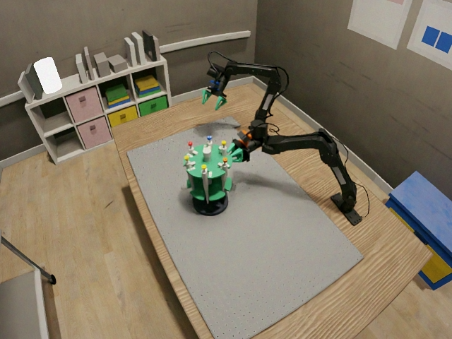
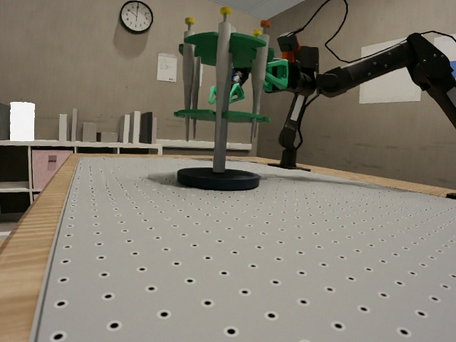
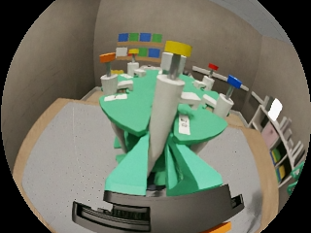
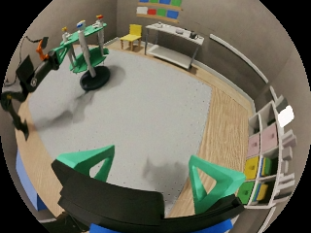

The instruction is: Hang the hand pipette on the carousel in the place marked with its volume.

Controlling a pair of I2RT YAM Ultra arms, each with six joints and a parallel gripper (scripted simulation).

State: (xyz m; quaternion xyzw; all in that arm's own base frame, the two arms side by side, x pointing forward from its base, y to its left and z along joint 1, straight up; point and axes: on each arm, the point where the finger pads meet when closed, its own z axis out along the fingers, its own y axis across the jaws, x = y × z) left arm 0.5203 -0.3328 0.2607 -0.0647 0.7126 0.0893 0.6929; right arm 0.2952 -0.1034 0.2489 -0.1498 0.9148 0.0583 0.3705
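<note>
My left hand is 1 cm to the left of the hand pipette and 2 cm above it.
</note>
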